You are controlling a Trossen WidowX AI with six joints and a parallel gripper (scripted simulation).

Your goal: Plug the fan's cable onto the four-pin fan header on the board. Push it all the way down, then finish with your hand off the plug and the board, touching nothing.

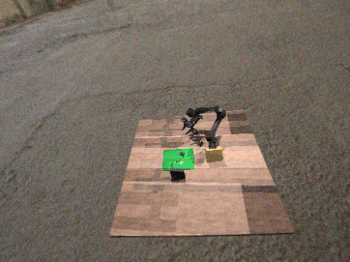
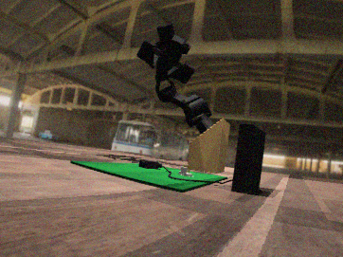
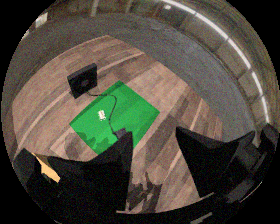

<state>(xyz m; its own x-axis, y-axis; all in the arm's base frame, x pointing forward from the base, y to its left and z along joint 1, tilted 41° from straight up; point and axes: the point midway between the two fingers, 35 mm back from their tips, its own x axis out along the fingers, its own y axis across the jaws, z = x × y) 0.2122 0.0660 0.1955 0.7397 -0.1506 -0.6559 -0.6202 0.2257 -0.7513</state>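
Now: the black plug 4 cm ahead of my gripper tip, 4 cm to the left of it and 26 cm below it. Round my gripper tip: green board 8 cm ahead, 10 cm to the left, 29 cm below; black fan 6 cm ahead, 28 cm to the left, 21 cm below.
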